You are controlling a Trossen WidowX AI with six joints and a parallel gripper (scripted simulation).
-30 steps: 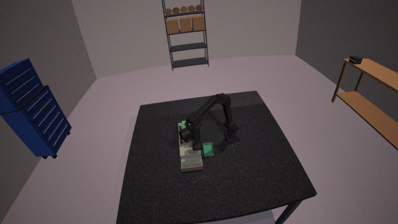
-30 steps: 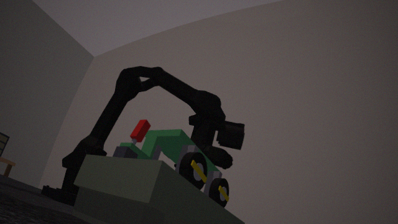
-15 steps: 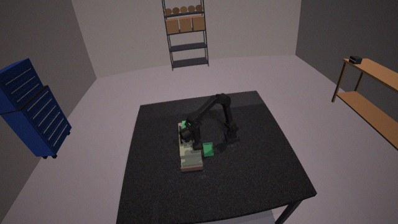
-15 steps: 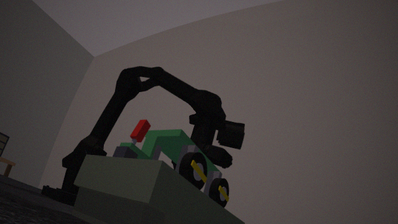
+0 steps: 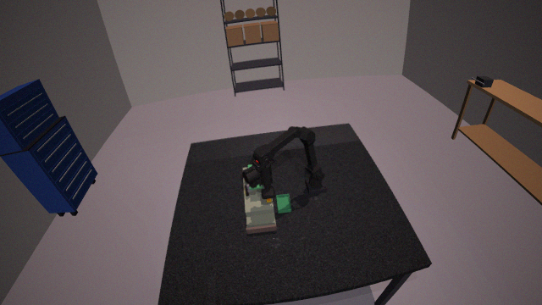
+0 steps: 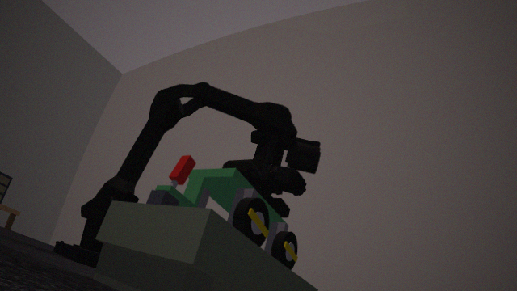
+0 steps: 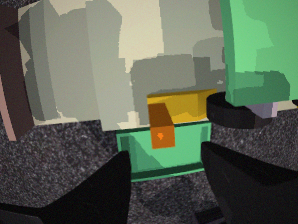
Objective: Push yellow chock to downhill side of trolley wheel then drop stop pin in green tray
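The red-headed stop pin lies 4 cm ahead of my gripper tip, 24 cm to the right of it and 1 cm below it. From my gripper tip the other things lie so: yellow chock: 3 cm to the right, 6 cm below; green trolley: 6 cm ahead, 13 cm to the right, 2 cm below; pale ramp: 6 cm ahead, 12 cm to the right, 9 cm below.
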